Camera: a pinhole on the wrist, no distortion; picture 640 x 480 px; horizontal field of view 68.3 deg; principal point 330.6 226.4 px. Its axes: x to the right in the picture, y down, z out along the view. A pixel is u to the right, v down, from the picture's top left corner.
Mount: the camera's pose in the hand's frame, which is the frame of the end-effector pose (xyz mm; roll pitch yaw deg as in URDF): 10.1 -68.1 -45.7 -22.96 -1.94 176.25
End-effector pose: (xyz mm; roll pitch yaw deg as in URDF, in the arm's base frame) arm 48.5 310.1 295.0 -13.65 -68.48 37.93
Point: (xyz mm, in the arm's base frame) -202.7 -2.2 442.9
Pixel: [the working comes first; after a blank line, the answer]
In the camera's frame: 22.3 -56.4 441.9

354.4 166.2
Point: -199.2 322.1 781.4
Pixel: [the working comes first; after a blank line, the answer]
In the camera's frame: -348.7 -324.2 339.7

outside the picture
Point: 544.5 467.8 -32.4
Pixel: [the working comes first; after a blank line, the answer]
In the camera's frame: 118.3 200.4 -522.5

behind the camera
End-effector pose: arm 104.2 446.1 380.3 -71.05 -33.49 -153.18
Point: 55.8 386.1 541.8
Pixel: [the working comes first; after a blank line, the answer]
In the camera's frame: -134.4 -40.4 103.9

outside the picture
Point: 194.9 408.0 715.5
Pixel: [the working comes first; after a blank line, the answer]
In the camera's frame: -127.4 94.2 282.3

117.8 383.8
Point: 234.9 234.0 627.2
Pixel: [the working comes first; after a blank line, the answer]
In the camera's frame: -100.2 -92.6 346.0

194.0 100.2
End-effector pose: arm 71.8 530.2 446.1 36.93 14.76 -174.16
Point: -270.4 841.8 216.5
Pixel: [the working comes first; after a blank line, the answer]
In the camera's frame: -360.5 190.2 244.1

outside the picture
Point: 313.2 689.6 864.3
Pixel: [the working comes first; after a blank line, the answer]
In the camera's frame: 387.8 -279.3 299.1

outside the picture
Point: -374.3 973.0 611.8
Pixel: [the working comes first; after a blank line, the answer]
In the camera's frame: -324.5 -88.1 569.0

61.5 153.4
